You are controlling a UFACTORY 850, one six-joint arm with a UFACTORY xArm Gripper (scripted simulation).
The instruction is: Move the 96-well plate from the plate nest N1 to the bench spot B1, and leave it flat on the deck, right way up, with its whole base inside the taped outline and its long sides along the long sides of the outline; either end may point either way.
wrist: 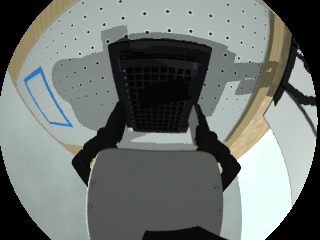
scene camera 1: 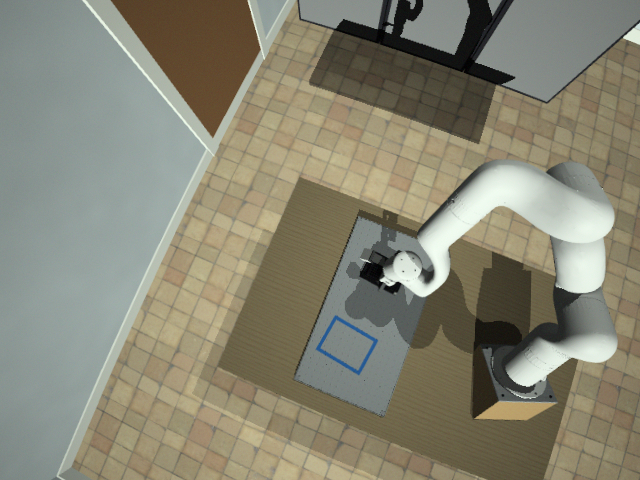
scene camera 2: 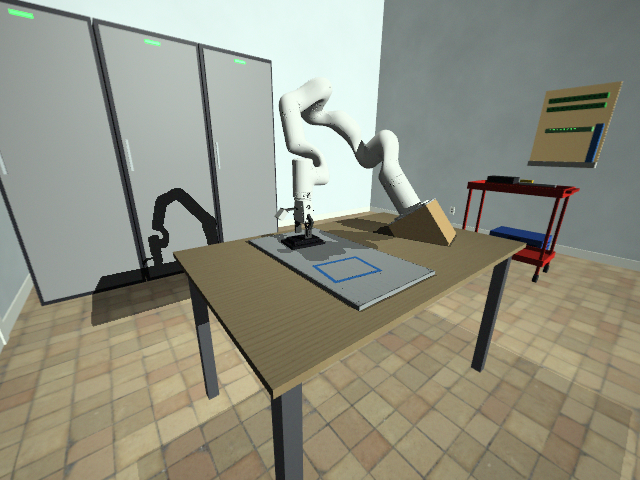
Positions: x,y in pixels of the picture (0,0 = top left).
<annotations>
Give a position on a black plate nest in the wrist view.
At 144,46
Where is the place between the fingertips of my gripper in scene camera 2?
303,235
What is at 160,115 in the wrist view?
A black 96-well plate.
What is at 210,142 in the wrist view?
My gripper.
</annotations>
